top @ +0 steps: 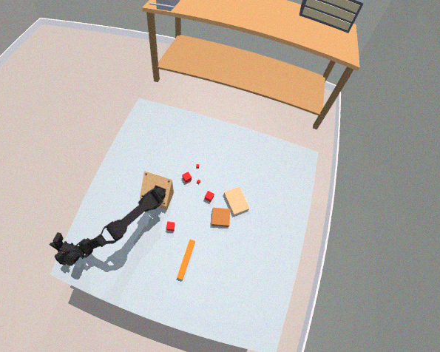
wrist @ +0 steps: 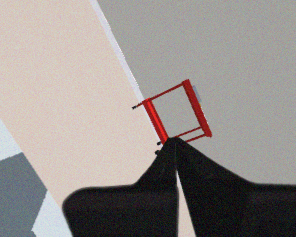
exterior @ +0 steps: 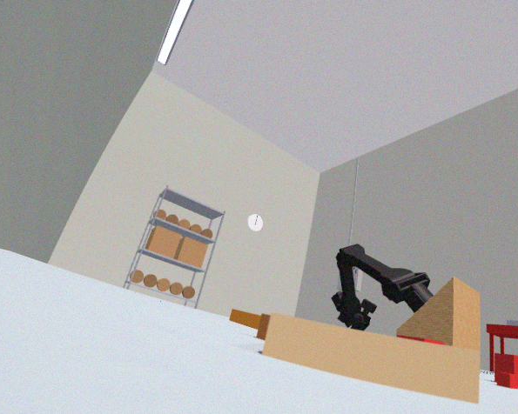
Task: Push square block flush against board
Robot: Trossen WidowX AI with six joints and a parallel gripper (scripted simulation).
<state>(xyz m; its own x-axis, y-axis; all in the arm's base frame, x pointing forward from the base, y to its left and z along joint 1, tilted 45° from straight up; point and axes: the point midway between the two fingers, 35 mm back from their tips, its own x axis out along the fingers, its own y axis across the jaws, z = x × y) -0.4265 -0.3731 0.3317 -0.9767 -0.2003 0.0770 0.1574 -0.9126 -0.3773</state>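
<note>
My gripper tip is now 81 cm short of the orange square block, 52 cm to the right of it and 8 cm above it. Also, from my gripper tip: orange board (72 cm ahead, 23 cm to the left, 8 cm below); pale tan slab (86 cm ahead, 64 cm to the left, 8 cm below).
</note>
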